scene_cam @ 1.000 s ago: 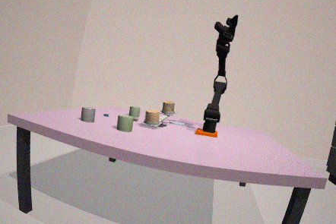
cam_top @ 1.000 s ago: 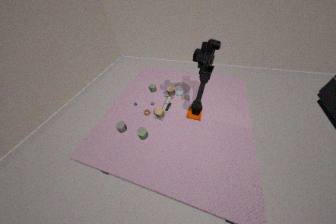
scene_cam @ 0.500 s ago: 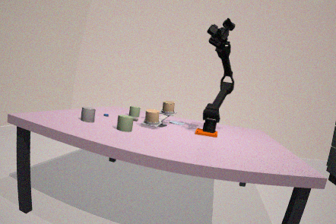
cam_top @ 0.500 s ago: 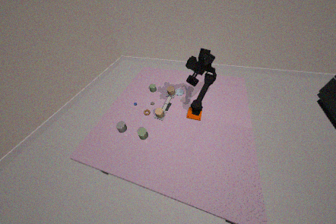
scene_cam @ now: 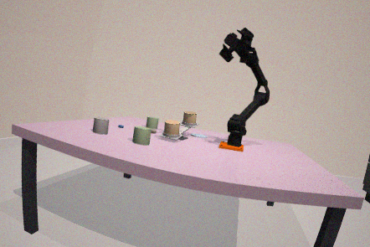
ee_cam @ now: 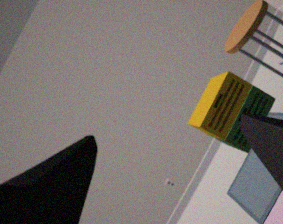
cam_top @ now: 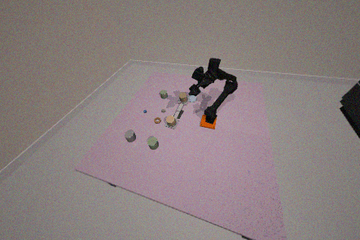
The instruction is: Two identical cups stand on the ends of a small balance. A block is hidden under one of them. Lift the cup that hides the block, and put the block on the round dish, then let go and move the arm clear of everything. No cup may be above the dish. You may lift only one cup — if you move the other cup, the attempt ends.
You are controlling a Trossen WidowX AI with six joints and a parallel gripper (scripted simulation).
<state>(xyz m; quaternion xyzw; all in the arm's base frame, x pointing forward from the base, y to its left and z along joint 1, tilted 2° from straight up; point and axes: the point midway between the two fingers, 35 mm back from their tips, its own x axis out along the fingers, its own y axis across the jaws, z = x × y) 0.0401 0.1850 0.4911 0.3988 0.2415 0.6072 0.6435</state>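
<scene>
My gripper tip is now 440 mm above the cup, 230 mm short of it and 40 mm to the left of it. The rest, counted from my gripper tip: balance: 470 mm below, 250 mm ahead, 200 mm to the right; then grey cylinder: 470 mm below, 460 mm ahead, 170 mm to the left; then grey block: 460 mm below, 230 mm ahead, 60 mm to the right.
</scene>
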